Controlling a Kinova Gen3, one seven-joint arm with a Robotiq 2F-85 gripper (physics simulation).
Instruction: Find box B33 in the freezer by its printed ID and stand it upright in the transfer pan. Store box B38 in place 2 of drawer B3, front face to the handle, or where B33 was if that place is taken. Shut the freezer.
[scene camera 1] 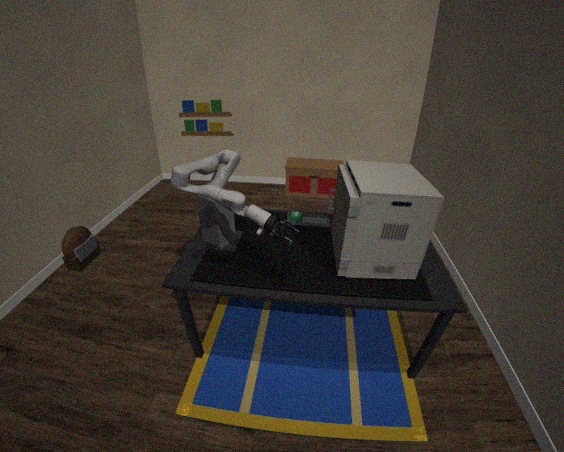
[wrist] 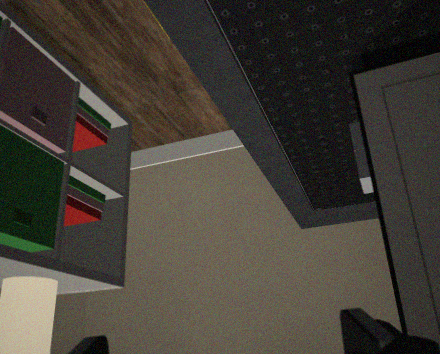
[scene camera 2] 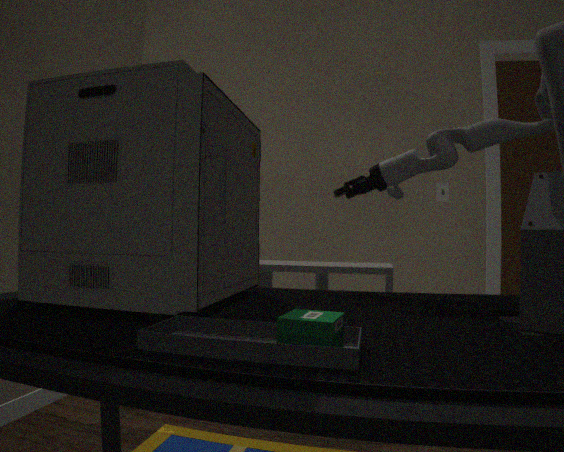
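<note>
The white freezer (scene camera 1: 385, 240) (scene camera 2: 145, 210) (wrist: 417, 155) stands on the table with its door closed. Drawer B3 and any boxes inside are hidden. A green box (scene camera 1: 296, 216) (scene camera 2: 311, 329) lies flat at one end of the grey transfer pan (scene camera 2: 220, 347), beside the freezer. It has a white label on top, but its ID is too blurred to read. My gripper (scene camera 1: 294, 236) (scene camera 2: 338, 192) (wrist: 224, 332) is open and empty. It is in the air in front of the freezer door, clearly above the table and apart from door, pan and box.
The dark table (scene camera 1: 300, 296) (scene camera 2: 425, 420) (wrist: 225, 100) carries the arm's base, pan and freezer. In the wrist view, a grey shelf unit (wrist: 125, 200) with coloured bins is at the left, with a cream cylinder (wrist: 29, 315) below it. A brown cabinet (scene camera 1: 314, 164) stands behind the table.
</note>
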